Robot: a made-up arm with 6 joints.
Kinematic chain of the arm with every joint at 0, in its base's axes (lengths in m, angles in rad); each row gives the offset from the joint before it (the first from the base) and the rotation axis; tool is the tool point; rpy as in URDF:
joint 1: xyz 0 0 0.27 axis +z
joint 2: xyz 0 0 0 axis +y
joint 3: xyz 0.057 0 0.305 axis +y
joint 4: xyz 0.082 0 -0.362 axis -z
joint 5: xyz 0 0 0 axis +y
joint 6: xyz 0.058 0 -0.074 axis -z
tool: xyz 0 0 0 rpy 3.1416 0 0
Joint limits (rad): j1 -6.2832..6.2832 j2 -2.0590..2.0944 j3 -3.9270..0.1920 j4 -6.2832..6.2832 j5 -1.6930..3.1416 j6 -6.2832..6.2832
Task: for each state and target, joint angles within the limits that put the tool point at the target. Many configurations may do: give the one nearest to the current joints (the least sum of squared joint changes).
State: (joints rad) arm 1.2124 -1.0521 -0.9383 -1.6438 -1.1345 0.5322
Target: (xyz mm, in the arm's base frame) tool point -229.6 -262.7 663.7
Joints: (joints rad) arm 1.1166 -1.6077 -1.3738 -1.5378 -1.1558 0.5322
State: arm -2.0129 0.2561 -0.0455 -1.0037 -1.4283 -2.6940
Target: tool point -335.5 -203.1 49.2
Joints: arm -2.7478 0.9231 -0.8014 -0.6923 -1.1058 -2.6940
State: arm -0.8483 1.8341 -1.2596 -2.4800 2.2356 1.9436
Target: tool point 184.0 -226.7 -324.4
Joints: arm -0.7277 2.0088 -1.6980 -2.6051 2.0152 1.9436
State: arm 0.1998 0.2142 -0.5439 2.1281 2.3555 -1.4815
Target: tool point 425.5 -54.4 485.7
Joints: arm -0.2941 -0.0075 -0.9394 2.2734 2.3497 -1.4815
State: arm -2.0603 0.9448 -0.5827 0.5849 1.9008 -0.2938
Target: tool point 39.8 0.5 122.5
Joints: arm -2.0016 1.0862 -0.1636 0.4194 1.8847 -0.2938
